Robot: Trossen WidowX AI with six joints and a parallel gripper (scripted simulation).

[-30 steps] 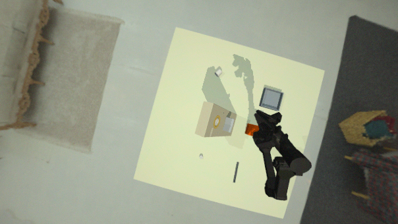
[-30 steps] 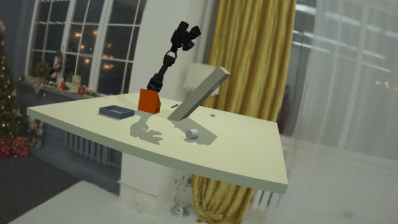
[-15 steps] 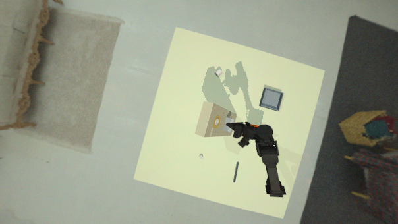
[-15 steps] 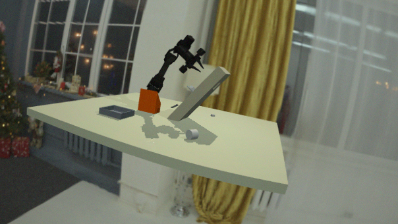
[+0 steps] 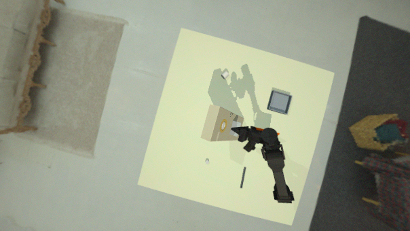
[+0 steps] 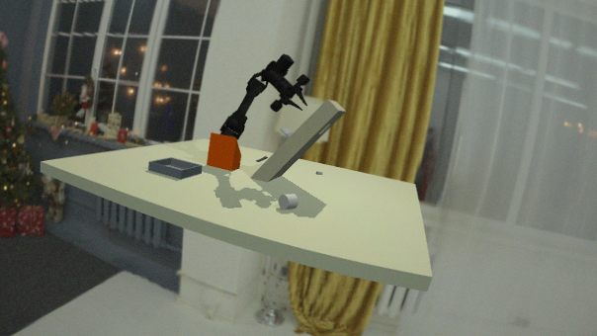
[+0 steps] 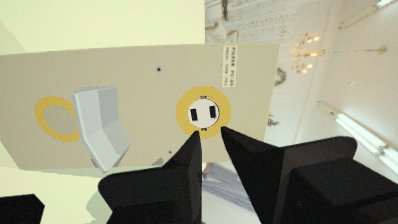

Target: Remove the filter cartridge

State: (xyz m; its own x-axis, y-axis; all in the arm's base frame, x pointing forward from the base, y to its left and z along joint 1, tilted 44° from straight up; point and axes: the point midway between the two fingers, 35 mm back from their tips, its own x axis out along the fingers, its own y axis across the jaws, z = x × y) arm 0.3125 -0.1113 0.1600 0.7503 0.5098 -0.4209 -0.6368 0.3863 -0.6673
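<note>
The round filter cartridge is 6 cm ahead of my gripper tip, 4 cm below it and 1 cm to the left of it. Round my gripper tip: grey tray: 35 cm behind, 32 cm to the right, 29 cm below; service panel: 12 cm below, 1 cm ahead.
</note>
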